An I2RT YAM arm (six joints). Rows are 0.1 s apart.
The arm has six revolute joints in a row. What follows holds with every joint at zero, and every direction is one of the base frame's.
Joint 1 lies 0.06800 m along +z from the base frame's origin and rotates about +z.
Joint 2 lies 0.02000 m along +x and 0.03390 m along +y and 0.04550 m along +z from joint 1 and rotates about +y.
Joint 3 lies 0.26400 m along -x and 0.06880 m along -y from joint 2 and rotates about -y.
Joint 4 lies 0.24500 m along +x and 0.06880 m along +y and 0.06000 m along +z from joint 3 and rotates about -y.
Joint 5 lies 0.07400 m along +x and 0.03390 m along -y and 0.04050 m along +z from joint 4 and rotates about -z.
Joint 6 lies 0.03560 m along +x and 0.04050 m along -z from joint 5 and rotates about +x.
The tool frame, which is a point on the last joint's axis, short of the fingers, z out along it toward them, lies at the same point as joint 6; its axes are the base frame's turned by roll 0.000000, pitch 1.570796 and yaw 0.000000 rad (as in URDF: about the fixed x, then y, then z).
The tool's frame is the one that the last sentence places.
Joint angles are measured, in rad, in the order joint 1, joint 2, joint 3, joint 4, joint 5, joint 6. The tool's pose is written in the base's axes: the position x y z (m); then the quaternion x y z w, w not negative. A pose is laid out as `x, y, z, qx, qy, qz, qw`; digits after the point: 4 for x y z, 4 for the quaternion.
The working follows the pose.
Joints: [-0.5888 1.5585 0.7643 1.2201 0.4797 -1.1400]
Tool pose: 0.2632, -0.1955, 0.2884, 0.0490, 0.5607, -0.7047, 0.4321
Where each joint sits with the arm in this pose, in the base's axes (m; each line is computed from the numbers above, not from the rounded line before):
joint 1: 0.0000 0.0000 0.0680
joint 2: 0.0355 0.0171 0.1135
joint 3: -0.0054 -0.0383 0.3775
joint 4: 0.2111 -0.1002 0.2448
joint 5: 0.2344 -0.1566 0.3122
joint 6: 0.2632 -0.1955 0.2884
the tool: 0.2632 -0.1955 0.2884

